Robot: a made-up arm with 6 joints. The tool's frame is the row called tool.
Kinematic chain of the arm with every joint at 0, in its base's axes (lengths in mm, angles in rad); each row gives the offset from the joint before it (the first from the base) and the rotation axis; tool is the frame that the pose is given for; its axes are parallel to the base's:
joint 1: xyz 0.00 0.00 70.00 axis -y
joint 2: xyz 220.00 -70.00 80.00 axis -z
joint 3: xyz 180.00 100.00 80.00 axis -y
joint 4: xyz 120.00 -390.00 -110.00 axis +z
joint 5: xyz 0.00 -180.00 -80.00 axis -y
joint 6: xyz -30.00 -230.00 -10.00 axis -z
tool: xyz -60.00 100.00 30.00
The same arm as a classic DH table. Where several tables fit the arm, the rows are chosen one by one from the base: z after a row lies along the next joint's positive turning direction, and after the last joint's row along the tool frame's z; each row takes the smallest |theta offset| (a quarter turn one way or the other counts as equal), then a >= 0, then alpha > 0; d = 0 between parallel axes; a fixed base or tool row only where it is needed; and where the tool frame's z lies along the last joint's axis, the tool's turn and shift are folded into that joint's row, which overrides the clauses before.
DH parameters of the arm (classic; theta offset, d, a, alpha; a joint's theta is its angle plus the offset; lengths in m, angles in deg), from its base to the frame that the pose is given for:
base (fixed): 0 0.07 0 90
joint 1: 0 0.07 0.22 90
joint 2: 0 -0.16 0.18 -90
joint 3: 0 0.29 0.12 -90
joint 4: 0 -0.19 0 90
joint 5: 0 0.41 -0.03 90
joint 6: 59.04 0 -0.1166 180
tool (fixed): 59.04 0.02 0 0

